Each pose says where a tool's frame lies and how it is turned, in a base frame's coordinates. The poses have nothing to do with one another.
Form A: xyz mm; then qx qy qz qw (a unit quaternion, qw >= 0).
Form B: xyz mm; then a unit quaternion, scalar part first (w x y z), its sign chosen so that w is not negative. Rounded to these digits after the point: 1 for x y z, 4 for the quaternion.
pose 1, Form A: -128.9 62.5 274.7 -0.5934 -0.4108 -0.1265 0.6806
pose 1, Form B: -128.9 62.5 274.7 0.6806 -0.5934 -0.4108 -0.1265
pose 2, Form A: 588.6 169.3 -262.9 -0.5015 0.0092 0.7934 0.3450
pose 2, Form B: 588.6 169.3 -262.9 0.3450 -0.5015 0.0092 0.7934
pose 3, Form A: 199.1 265.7 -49.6 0.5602 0.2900 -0.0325 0.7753
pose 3, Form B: 199.1 265.7 -49.6 0.7753 0.5602 0.2900 -0.0325
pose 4, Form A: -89.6 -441.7 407.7 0.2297 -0.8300 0.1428 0.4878
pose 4, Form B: -89.6 -441.7 407.7 0.4878 0.2297 -0.8300 0.1428
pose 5, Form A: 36.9 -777.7 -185.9 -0.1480 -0.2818 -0.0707 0.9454
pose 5, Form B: 36.9 -777.7 -185.9 0.9454 -0.1480 -0.2818 -0.0707
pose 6, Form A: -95.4 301.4 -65.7 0.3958 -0.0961 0.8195 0.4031
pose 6, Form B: -95.4 301.4 -65.7 0.4031 0.3958 -0.0961 0.8195
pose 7, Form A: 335.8 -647.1 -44.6 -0.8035 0.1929 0.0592 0.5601
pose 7, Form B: 335.8 -647.1 -44.6 0.5601 -0.8035 0.1929 0.0592
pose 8, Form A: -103.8 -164.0 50.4 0.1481 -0.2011 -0.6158 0.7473
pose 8, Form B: -103.8 -164.0 50.4 0.7473 0.1481 -0.2011 -0.6158
